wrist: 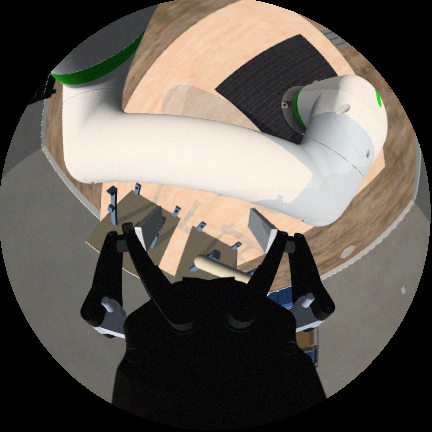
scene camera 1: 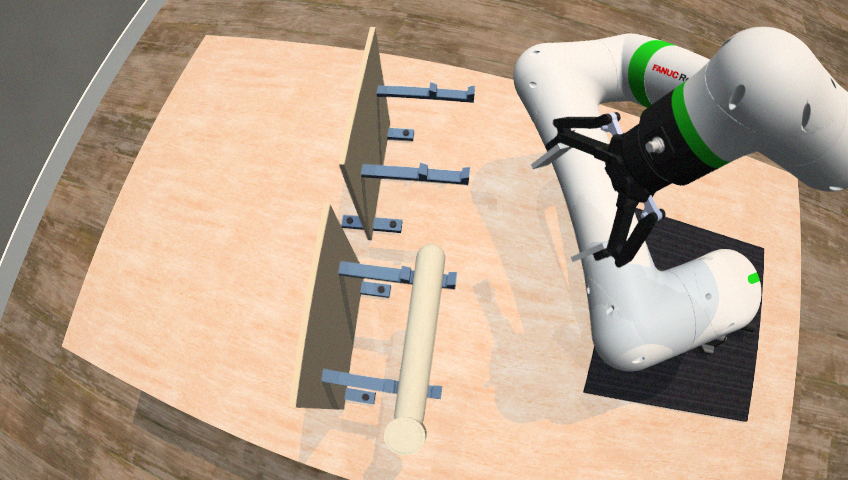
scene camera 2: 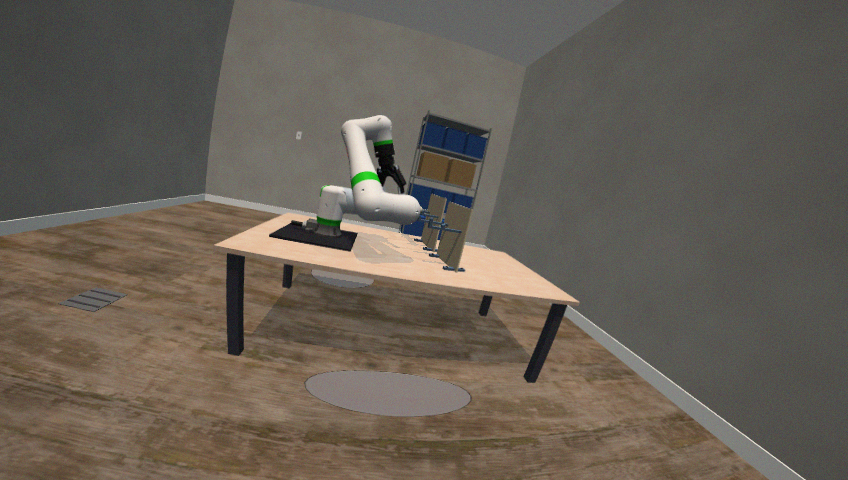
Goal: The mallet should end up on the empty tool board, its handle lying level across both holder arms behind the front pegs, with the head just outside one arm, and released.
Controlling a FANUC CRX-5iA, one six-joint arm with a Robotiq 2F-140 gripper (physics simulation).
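Pixels of known places: gripper, between the fingertips: (wrist: 205,216) (scene camera 1: 559,210); arm's base, origin of its link: (wrist: 303,110) (scene camera 2: 326,234).
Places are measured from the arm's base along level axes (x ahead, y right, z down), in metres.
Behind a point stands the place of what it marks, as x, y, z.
Note:
The cream mallet (scene camera 1: 423,333) @(0.434, -0.172, -0.227) (wrist: 220,266) @(0.428, -0.115, -0.211) lies across both blue holder arms of the nearer tool board (scene camera 1: 327,309) @(0.564, -0.176, -0.215) in scene camera 1, between the middle and front pegs. Its round head (scene camera 1: 404,435) @(0.418, -0.305, -0.250) is just outside the lower arm. The empty tool board (scene camera 1: 364,130) @(0.606, 0.096, -0.209) (scene camera 2: 455,237) @(0.618, 0.162, -0.136) (wrist: 130,205) @(0.624, 0.195, -0.069) stands upright beside it, with two bare holder arms, one (scene camera 1: 410,92) @(0.568, 0.204, -0.178) at the top and one (scene camera 1: 389,172) @(0.554, 0.051, -0.177) below. My gripper (scene camera 1: 565,205) @(0.302, 0.034, -0.238) (wrist: 205,216) @(0.302, 0.034, -0.238) is open with nothing between the fingers, high above the table and apart from the mallet. The mallet cannot be made out in scene camera 2.
Both boards stand on small blue feet on the wooden table (scene camera 1: 178,178) @(1.061, 0.015, 0.009) (scene camera 2: 511,273) @(0.997, 0.109, 0.009). The robot base is on a black mat (scene camera 1: 731,398) @(-0.176, -0.131, 0.000) (scene camera 2: 285,234) @(-0.164, 0.158, -0.003) (wrist: 245,85) @(0.085, 0.149, -0.001). My arm's long link (scene camera 1: 571,160) @(0.298, 0.112, -0.246) (wrist: 185,155) @(0.244, 0.105, -0.255) passes close beneath the gripper. A shelf rack (scene camera 2: 489,142) stands beyond the table.

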